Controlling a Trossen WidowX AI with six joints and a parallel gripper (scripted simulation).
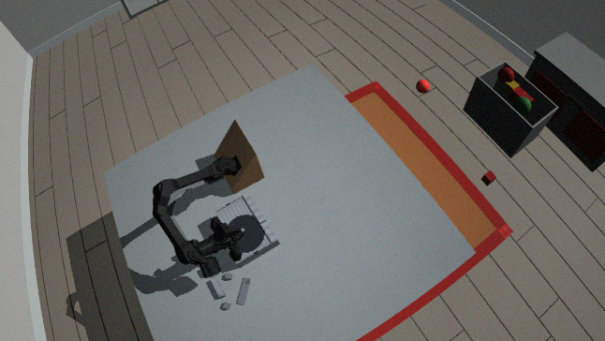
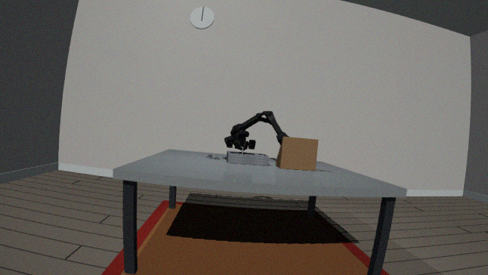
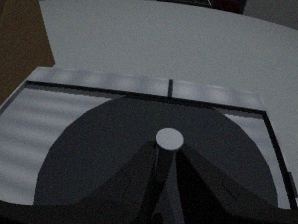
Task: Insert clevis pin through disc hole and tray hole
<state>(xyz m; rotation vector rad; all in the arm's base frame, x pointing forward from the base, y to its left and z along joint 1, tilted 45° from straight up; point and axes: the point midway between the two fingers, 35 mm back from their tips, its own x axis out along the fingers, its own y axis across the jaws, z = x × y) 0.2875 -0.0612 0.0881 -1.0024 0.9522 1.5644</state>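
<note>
Now: the steel clevis pin 1 cm below my gripper tip. Round my gripper tip: dark aluminium disc (2 cm below); rimmed steel tray (3 cm behind, 4 cm below).
</note>
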